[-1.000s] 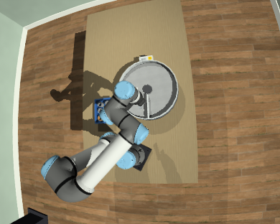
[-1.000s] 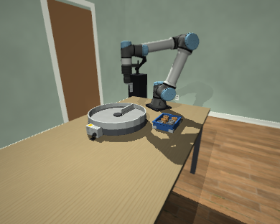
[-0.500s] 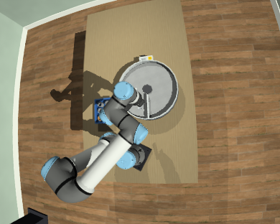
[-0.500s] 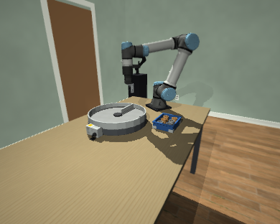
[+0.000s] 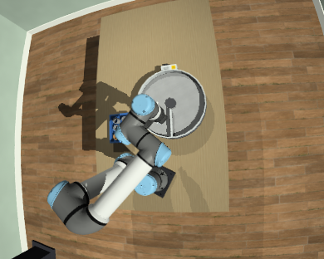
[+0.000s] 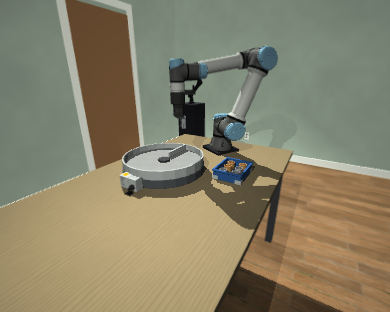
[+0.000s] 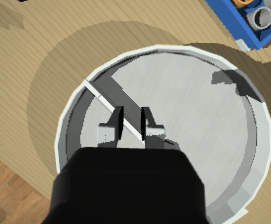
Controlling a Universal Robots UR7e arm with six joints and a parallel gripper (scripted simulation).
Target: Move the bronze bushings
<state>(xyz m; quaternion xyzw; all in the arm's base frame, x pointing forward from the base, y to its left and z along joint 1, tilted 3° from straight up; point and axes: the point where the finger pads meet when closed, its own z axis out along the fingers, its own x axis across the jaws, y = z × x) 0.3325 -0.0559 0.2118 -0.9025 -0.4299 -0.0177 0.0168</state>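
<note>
My hand is 30 cm to the right of the blue crate, 20 cm above it and 3 cm past it. Round my hand: turntable: 17 cm below, 13 cm ahead, 3 cm to the right.
</note>
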